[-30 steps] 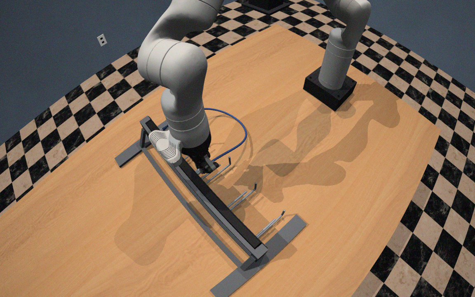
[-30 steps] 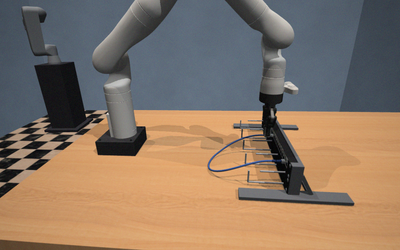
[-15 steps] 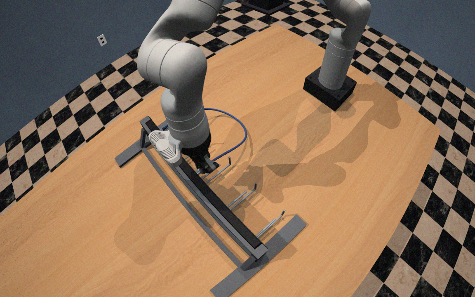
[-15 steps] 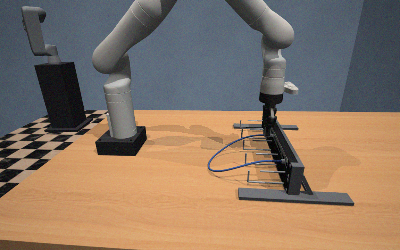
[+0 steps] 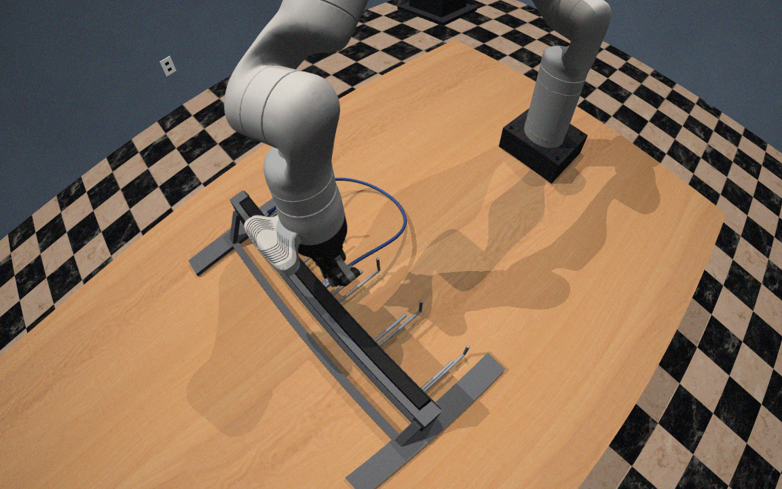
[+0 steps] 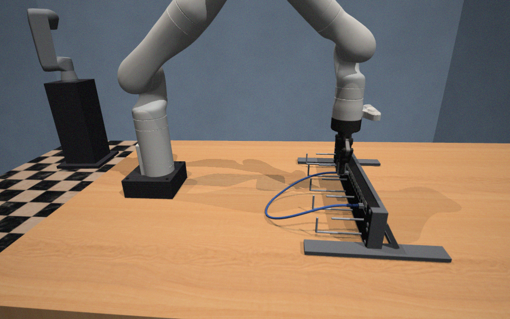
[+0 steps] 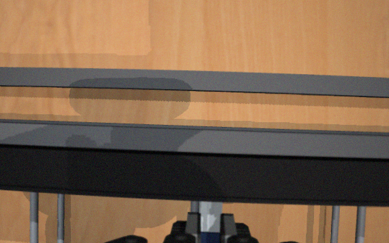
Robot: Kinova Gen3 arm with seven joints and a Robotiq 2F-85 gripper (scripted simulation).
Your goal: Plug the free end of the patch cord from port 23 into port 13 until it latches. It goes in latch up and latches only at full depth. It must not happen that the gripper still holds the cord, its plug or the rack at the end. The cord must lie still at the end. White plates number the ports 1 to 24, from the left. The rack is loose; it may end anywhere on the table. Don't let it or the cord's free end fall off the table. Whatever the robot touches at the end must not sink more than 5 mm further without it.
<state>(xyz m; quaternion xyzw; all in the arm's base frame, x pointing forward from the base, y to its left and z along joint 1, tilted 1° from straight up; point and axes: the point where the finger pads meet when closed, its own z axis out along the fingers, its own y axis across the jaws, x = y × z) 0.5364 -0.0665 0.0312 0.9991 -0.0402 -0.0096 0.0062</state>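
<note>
The plug lies 10 mm below my hand and 10 mm ahead of it.
</note>
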